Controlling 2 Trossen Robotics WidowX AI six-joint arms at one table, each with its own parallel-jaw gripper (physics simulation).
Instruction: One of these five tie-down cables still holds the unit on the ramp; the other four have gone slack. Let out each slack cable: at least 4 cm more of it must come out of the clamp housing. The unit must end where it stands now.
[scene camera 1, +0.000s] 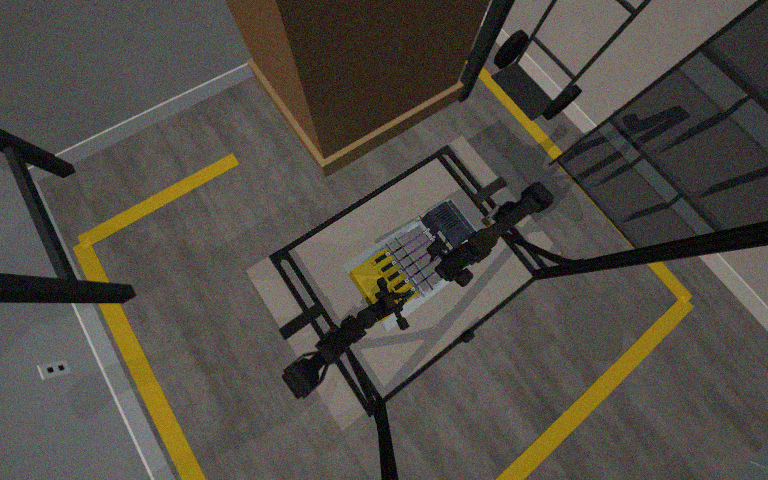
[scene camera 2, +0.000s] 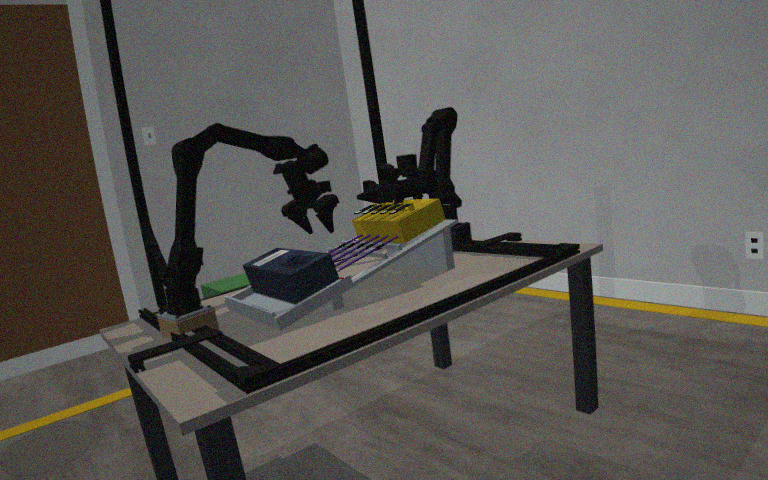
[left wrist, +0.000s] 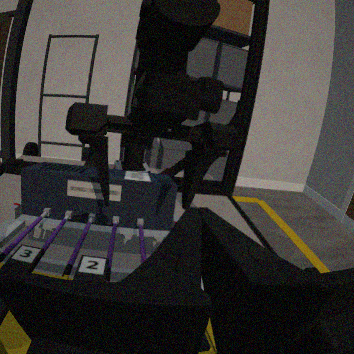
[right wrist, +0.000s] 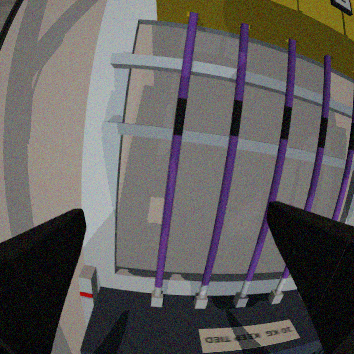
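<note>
The dark blue unit (scene camera 1: 447, 219) (scene camera 2: 291, 274) (left wrist: 42, 187) (right wrist: 115, 327) sits low on the grey ramp (scene camera 2: 416, 257) (right wrist: 97, 165). Five purple cables, one of them here (right wrist: 171, 185) (left wrist: 82, 240), run from it to the yellow clamp housing (scene camera 1: 363, 272) (scene camera 2: 421, 223) (right wrist: 280, 25). Each shows a black band in the right wrist view. Black levers (scene camera 2: 385, 208) lie on the housing. My left gripper (left wrist: 195, 216) is shut and empty, over the housing. My right gripper (right wrist: 177, 216) (scene camera 2: 321, 231) (left wrist: 146, 207) is open and empty above the cables' unit end. Slackness cannot be told.
Tags 3 (left wrist: 27, 253) and 2 (left wrist: 92, 265) show beside the cables. A post with a red mark (right wrist: 87, 282) stands at the ramp's edge. A green block (scene camera 2: 223, 284) lies behind the unit. A black frame (scene camera 2: 351, 339) runs along the table edge.
</note>
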